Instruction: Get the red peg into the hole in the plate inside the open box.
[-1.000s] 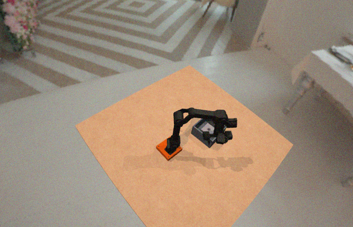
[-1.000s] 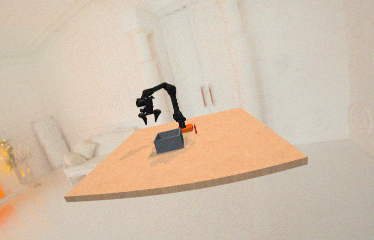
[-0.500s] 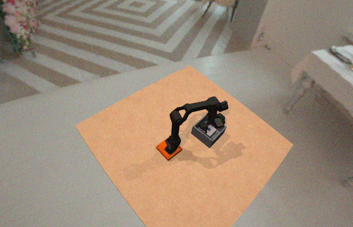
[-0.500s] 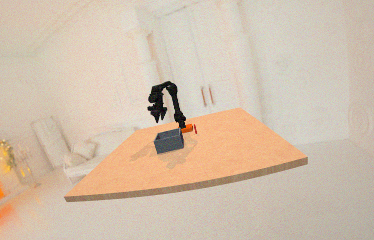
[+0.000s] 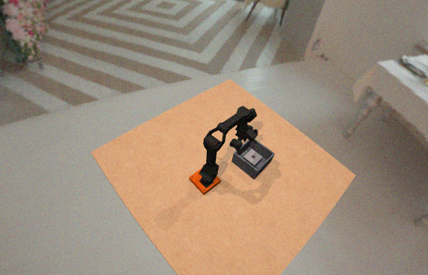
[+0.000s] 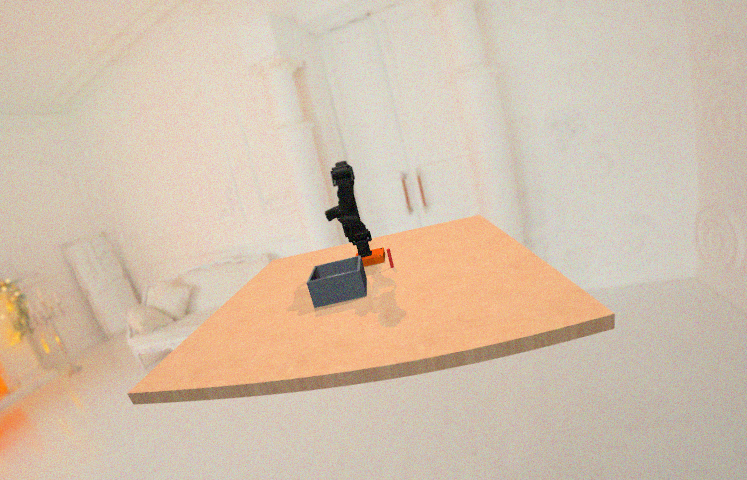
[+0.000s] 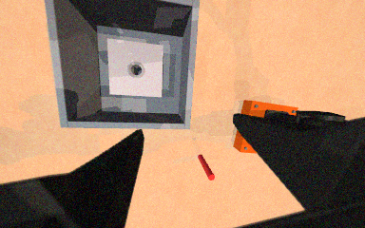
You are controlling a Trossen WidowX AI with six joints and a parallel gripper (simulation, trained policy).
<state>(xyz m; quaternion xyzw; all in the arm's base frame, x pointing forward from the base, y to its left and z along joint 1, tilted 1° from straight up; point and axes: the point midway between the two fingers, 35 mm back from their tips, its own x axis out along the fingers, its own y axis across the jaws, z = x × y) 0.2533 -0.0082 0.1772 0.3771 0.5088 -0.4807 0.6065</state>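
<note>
My gripper tip is 130 mm to the right of the red peg, 130 mm above it and 80 mm past it. Also, from my gripper tip: grey box 150 mm below, 80 mm ahead, 60 mm to the right; pale plate 130 mm below, 80 mm ahead, 60 mm to the right.
</note>
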